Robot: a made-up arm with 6 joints.
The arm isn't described. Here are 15 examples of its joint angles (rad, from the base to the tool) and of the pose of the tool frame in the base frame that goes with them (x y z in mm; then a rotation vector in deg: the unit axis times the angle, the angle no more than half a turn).
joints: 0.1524 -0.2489 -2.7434 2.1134 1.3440 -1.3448
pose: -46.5 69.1 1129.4 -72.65 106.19 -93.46
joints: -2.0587 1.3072 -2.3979 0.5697 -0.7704 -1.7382
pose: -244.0 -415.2 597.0 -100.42 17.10 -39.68
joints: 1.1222 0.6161 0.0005 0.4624 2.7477 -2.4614
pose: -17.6 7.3 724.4 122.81 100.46 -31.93
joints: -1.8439 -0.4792 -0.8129 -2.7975 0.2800 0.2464
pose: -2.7 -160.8 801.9 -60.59 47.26 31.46
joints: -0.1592 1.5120 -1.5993 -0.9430 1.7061 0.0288
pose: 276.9 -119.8 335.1 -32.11 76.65 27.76
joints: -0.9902 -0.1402 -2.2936 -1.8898 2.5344 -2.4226
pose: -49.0 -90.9 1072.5 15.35 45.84 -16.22
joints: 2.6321 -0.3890 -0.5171 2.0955 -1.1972 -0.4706
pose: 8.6 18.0 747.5 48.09 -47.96 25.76
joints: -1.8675 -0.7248 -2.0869 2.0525 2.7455 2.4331
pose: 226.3 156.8 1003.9 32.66 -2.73 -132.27
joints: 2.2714 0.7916 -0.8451 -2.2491 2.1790 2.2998
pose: -117.9 292.7 533.9 50.43 -143.85 68.89
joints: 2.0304 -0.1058 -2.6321 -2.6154 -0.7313 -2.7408
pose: -97.1 23.6 1011.7 139.77 -8.21 48.56
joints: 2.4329 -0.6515 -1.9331 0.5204 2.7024 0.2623
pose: 17.0 -112.7 927.3 13.37 24.11 146.57
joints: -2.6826 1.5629 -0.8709 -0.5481 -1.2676 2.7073
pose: -198.3 -198.5 397.1 -15.92 26.41 66.16
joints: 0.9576 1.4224 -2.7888 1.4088 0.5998 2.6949
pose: 361.8 447.1 554.5 10.26 83.23 -127.78
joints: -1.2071 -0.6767 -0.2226 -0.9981 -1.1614 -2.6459
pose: 88.1 17.5 824.8 -111.19 39.63 122.11
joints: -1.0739 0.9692 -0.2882 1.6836 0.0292 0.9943
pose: 61.4 -139.1 479.0 52.83 -34.56 137.20
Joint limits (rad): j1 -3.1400..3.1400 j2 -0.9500..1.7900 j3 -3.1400..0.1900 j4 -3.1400..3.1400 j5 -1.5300..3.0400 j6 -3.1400..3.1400
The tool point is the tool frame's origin. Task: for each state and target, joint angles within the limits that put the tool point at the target. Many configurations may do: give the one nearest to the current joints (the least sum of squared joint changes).
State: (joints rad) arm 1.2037 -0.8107 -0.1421 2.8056 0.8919 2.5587
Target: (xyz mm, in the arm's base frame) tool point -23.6 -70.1 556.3
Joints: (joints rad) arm 1.0107 -0.8767 0.1900 3.0834 0.2563 2.7259
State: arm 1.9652 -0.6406 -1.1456 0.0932 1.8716 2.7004
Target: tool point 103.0 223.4 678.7
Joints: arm 1.2705 0.0704 -1.1974 -0.1780 1.7271 2.7883
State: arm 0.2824 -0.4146 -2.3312 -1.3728 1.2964 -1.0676
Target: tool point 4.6 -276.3 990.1
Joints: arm 1.1478 -0.9500 -2.1219 -1.2407 1.8594 -0.9667
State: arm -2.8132 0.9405 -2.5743 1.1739 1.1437 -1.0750
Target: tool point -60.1 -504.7 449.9
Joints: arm -1.9040 1.3673 -2.4018 1.2269 1.2611 -1.0724
